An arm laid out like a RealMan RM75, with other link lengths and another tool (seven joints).
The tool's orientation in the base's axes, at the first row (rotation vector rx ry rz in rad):
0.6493, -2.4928, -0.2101
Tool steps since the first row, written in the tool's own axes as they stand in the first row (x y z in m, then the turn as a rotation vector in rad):
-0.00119, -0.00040, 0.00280, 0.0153, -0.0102, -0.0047
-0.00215, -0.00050, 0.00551, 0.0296, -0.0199, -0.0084
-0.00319, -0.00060, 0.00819, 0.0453, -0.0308, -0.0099
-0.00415, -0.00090, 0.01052, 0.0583, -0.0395, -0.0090
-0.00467, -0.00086, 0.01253, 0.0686, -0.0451, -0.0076
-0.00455, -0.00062, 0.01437, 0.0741, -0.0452, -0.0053
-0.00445, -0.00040, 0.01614, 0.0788, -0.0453, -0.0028
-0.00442, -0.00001, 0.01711, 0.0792, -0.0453, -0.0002
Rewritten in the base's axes. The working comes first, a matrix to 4 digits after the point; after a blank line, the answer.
The tool's axes in the first row as the columns of a matrix, in the base's axes (used below as rounded here):
-0.7321, -0.4050, -0.5477
-0.4910, 0.8711, 0.0121
0.4722, 0.2778, -0.8366

-0.00050, 0.00027, -0.00302, -0.0045, -0.0165, 0.0083
-0.00124, 0.00069, -0.00576, -0.0090, -0.0320, 0.0155
-0.00191, 0.00114, -0.00852, -0.0153, -0.0492, 0.0211
-0.00236, 0.00138, -0.01101, -0.0218, -0.0631, 0.0241
-0.00310, 0.00170, -0.01293, -0.0278, -0.0731, 0.0262
-0.00429, 0.00187, -0.01434, -0.0330, -0.0758, 0.0269
-0.00542, 0.00203, -0.01572, -0.0378, -0.0782, 0.0270
-0.00613, 0.00237, -0.01640, -0.0395, -0.0784, 0.0250

